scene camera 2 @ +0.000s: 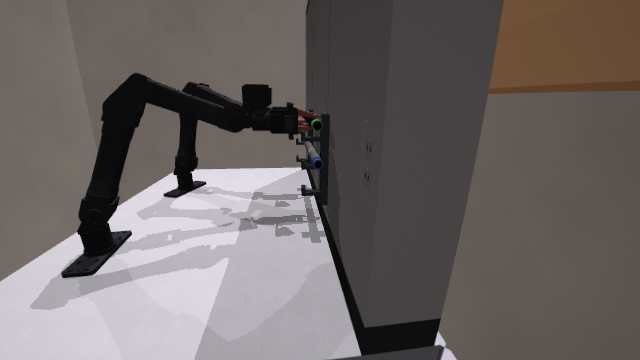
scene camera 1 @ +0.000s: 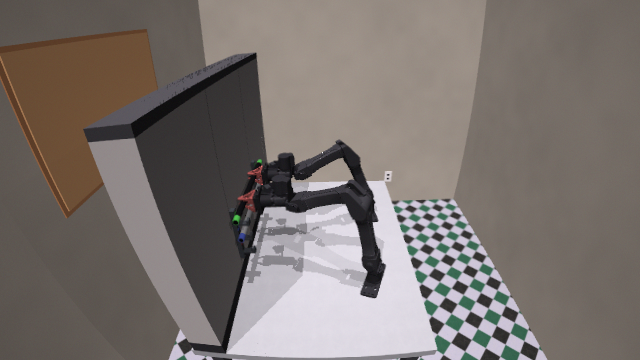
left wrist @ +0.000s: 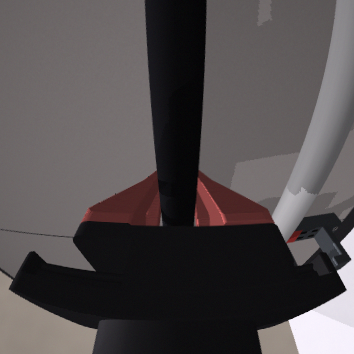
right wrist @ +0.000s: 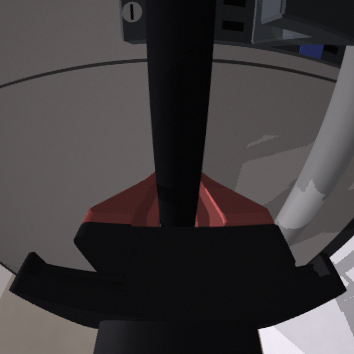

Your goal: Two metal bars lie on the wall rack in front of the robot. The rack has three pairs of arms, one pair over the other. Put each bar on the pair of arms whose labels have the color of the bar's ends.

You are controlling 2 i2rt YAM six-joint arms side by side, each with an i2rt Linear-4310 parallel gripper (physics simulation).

Observation:
I see my left gripper [left wrist: 177,175], my right gripper [right wrist: 177,174], a green-ended bar [right wrist: 179,48] and a dark wall panel [scene camera 2: 425,78].
The green-ended bar is seen too in the left wrist view [left wrist: 175,44]. The dark wall panel shows as well in scene camera 1 [scene camera 1: 165,185] and in the left wrist view [left wrist: 83,129].

